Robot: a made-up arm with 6 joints.
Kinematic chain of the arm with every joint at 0, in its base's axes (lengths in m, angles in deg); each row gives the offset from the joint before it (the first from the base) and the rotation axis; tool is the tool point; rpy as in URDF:
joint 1: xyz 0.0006 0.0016 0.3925 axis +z
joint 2: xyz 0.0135 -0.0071 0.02 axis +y
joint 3: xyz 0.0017 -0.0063 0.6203 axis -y
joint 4: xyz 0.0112 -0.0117 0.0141 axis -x
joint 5: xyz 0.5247 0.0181 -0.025 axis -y
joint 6: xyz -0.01 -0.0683 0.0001 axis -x
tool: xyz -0.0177 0.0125 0.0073 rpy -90 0 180
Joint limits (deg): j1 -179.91..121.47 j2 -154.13..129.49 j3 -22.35..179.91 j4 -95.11..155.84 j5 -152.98..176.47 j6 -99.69..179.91
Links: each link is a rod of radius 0.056 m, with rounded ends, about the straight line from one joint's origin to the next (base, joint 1, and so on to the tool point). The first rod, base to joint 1, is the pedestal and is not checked.
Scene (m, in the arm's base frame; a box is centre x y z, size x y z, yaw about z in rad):
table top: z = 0
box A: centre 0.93 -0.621 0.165 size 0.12 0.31 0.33 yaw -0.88
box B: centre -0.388 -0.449 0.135 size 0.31 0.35 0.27 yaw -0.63
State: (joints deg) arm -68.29 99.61 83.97 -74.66 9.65 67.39
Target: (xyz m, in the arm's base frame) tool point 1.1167 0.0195 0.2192
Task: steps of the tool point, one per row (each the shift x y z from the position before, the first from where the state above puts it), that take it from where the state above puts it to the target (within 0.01 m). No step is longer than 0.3 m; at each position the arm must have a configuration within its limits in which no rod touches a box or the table.
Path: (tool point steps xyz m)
1: 0.2078 0.0843 0.1342
2: 0.1779 0.1390 0.1353
3: 0.1328 0.1820 0.1342
4: 0.1150 0.1955 -0.1070
5: 0.0637 0.2185 -0.1078
6: 0.0080 0.2265 -0.1074

